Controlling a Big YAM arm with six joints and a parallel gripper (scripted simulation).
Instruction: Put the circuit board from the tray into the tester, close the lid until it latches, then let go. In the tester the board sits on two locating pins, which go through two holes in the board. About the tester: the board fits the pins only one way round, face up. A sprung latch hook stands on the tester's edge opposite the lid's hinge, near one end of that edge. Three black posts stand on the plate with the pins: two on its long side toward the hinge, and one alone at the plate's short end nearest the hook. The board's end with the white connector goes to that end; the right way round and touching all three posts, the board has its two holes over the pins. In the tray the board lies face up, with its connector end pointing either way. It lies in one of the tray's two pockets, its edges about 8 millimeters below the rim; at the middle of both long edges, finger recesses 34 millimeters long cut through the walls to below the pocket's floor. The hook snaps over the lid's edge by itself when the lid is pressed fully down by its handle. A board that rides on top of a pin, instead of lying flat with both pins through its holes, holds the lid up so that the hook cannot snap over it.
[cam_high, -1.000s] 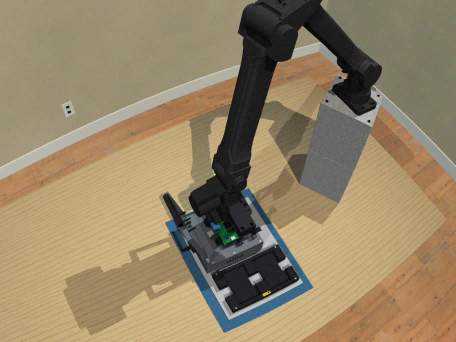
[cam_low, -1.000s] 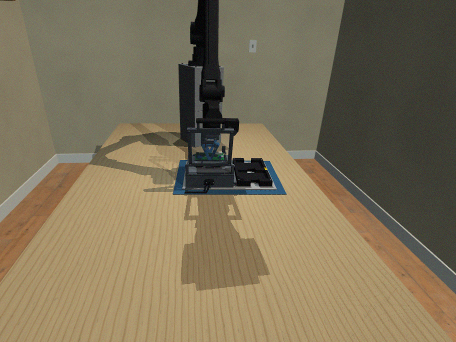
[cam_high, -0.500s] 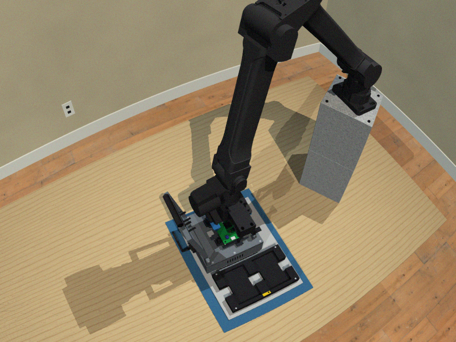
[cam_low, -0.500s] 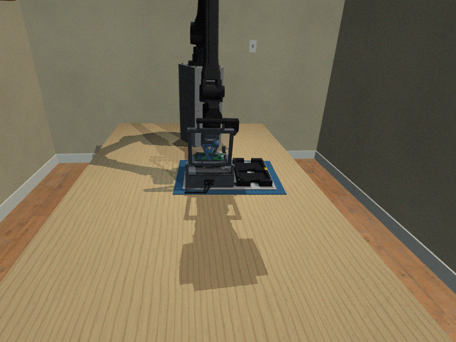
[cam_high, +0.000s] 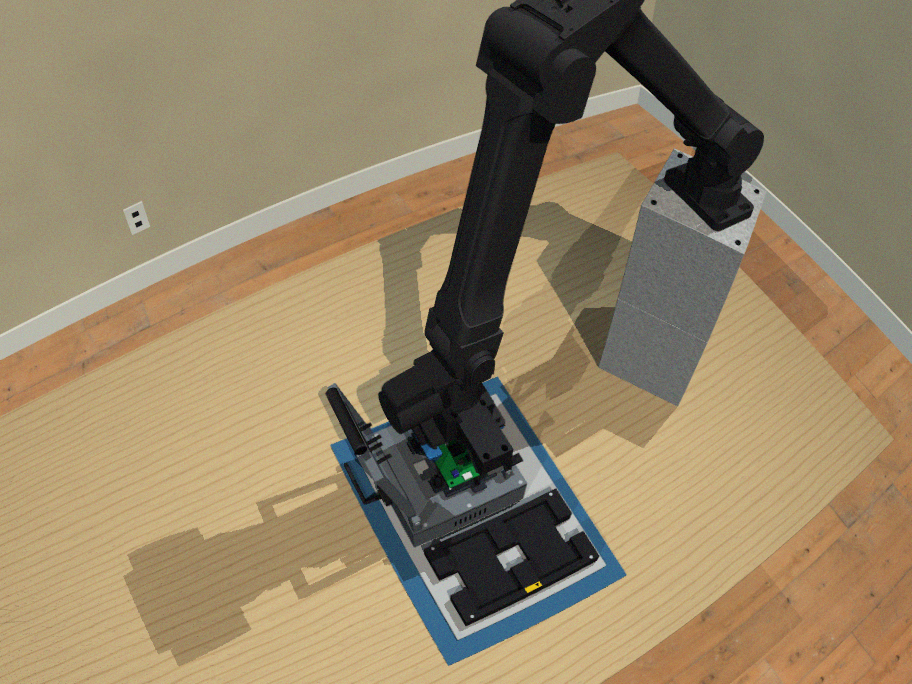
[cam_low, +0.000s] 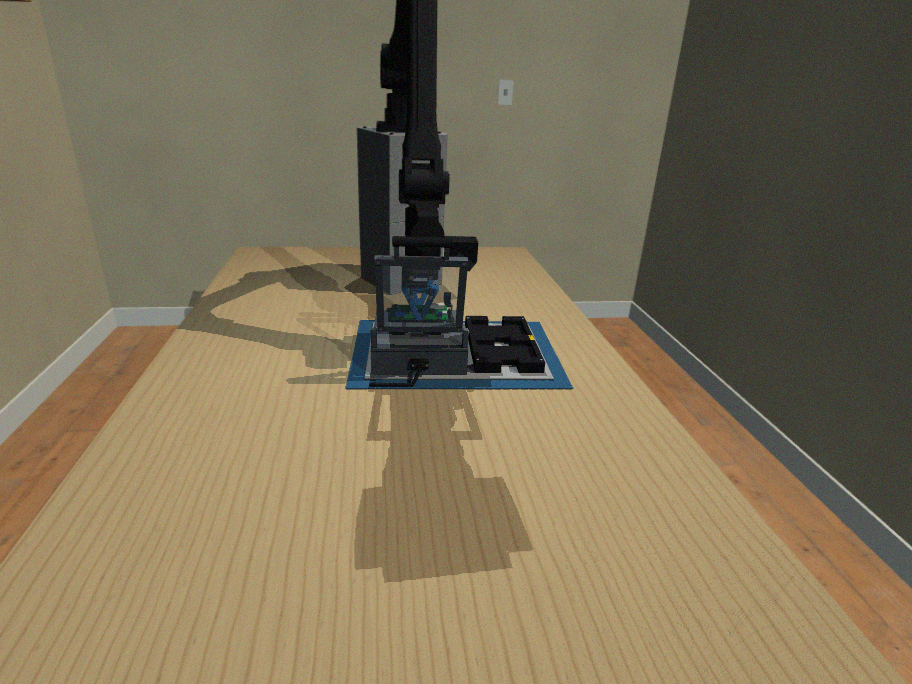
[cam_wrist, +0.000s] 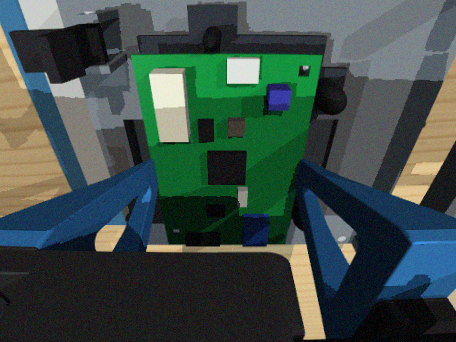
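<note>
Right now my hand is right at the green circuit board. Also, from my hand: grey tester (3 cm ahead, 3 cm to the left, 2 cm above); then black latch hook (6 cm behind, 6 cm to the left); then lid (13 cm ahead, 1 cm to the right, 9 cm above).
</note>
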